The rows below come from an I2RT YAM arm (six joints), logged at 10 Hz.
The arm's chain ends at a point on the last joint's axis. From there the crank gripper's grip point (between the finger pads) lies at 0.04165 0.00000 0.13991 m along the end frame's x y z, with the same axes.
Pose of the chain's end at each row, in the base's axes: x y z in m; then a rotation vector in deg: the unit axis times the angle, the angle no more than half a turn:
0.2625 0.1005 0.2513 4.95 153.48 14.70
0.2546 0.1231 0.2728 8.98 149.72 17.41
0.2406 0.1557 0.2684 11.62 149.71 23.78
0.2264 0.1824 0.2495 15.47 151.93 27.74
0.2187 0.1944 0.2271 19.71 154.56 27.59
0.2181 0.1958 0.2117 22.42 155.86 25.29
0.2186 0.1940 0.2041 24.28 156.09 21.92
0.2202 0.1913 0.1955 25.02 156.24 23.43
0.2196 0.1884 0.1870 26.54 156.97 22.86
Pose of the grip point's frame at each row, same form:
0.2863 0.1280 0.1099 4.95 153.48 14.70
0.2875 0.1560 0.1344 8.98 149.72 17.41
0.2720 0.2002 0.1330 11.62 149.71 23.78
0.2515 0.2341 0.1153 15.47 151.93 27.74
0.2378 0.2464 0.0920 19.71 154.56 27.59
0.2347 0.2443 0.0750 22.42 155.86 25.29
0.2351 0.2370 0.0656 24.28 156.09 21.92
0.2361 0.2371 0.0578 25.02 156.24 23.43
0.2337 0.2335 0.0489 26.54 156.97 22.86

